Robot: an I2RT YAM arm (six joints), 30 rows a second.
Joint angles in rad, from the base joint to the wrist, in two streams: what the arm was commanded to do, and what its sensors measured. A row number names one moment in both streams.
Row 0, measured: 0.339, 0.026, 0.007, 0.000, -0.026, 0.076
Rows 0 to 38, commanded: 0.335, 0.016, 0.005, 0.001, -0.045, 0.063; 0.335, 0.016, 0.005, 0.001, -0.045, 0.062; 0.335, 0.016, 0.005, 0.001, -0.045, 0.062; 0.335, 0.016, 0.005, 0.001, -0.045, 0.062; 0.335, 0.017, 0.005, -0.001, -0.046, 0.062; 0.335, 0.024, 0.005, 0.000, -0.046, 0.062; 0.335, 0.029, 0.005, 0.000, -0.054, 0.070; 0.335, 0.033, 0.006, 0.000, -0.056, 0.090; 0.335, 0.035, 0.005, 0.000, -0.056, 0.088; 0.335, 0.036, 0.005, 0.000, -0.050, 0.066; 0.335, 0.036, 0.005, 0.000, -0.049, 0.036; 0.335, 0.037, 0.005, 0.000, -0.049, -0.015; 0.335, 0.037, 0.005, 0.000, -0.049, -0.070; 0.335, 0.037, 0.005, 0.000, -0.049, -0.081; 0.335, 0.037, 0.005, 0.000, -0.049, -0.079; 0.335, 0.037, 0.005, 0.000, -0.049, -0.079; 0.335, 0.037, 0.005, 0.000, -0.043, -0.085; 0.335, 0.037, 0.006, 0.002, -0.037, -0.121; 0.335, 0.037, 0.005, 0.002, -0.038, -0.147; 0.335, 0.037, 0.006, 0.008, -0.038, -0.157; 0.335, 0.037, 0.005, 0.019, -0.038, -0.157; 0.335, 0.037, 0.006, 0.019, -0.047, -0.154; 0.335, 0.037, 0.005, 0.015, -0.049, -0.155; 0.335, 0.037, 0.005, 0.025, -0.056, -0.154; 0.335, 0.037, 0.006, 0.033, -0.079, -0.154; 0.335, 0.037, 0.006, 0.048, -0.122, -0.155; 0.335, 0.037, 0.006, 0.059, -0.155, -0.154; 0.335, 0.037, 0.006, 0.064, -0.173, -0.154; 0.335, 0.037, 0.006, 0.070, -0.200, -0.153; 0.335, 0.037, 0.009, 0.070, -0.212, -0.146; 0.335, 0.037, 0.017, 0.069, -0.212, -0.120; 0.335, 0.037, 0.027, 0.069, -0.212, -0.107; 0.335, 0.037, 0.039, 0.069, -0.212, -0.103; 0.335, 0.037, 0.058, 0.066, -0.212, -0.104; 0.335, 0.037, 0.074, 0.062, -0.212, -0.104; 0.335, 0.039, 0.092, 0.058, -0.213, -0.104; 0.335, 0.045, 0.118, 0.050, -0.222, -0.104; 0.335, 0.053, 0.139, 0.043, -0.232, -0.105; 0.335, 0.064, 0.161, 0.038, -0.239, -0.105
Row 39, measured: 0.339, 0.042, 0.081, 0.041, -0.196, -0.124
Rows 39 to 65, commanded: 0.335, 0.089, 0.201, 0.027, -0.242, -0.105; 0.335, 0.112, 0.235, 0.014, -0.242, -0.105; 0.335, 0.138, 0.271, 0.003, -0.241, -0.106; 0.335, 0.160, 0.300, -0.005, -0.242, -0.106; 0.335, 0.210, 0.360, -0.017, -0.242, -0.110; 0.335, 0.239, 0.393, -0.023, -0.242, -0.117; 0.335, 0.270, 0.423, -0.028, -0.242, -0.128; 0.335, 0.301, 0.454, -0.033, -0.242, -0.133; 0.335, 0.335, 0.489, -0.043, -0.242, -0.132; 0.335, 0.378, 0.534, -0.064, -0.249, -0.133; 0.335, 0.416, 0.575, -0.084, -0.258, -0.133; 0.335, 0.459, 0.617, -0.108, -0.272, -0.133; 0.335, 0.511, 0.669, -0.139, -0.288, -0.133; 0.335, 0.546, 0.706, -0.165, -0.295, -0.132; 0.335, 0.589, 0.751, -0.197, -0.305, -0.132; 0.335, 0.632, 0.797, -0.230, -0.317, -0.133; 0.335, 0.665, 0.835, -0.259, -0.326, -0.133; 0.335, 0.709, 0.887, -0.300, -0.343, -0.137; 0.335, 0.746, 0.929, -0.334, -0.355, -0.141; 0.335, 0.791, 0.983, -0.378, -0.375, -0.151; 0.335, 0.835, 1.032, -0.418, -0.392, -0.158; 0.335, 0.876, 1.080, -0.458, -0.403, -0.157; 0.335, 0.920, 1.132, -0.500, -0.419, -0.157; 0.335, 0.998, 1.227, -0.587, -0.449, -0.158; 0.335, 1.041, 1.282, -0.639, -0.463, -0.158; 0.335, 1.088, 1.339, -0.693, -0.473, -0.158; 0.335, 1.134, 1.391, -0.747, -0.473, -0.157
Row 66, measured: 0.337, 1.016, 1.237, -0.653, -0.405, -0.145
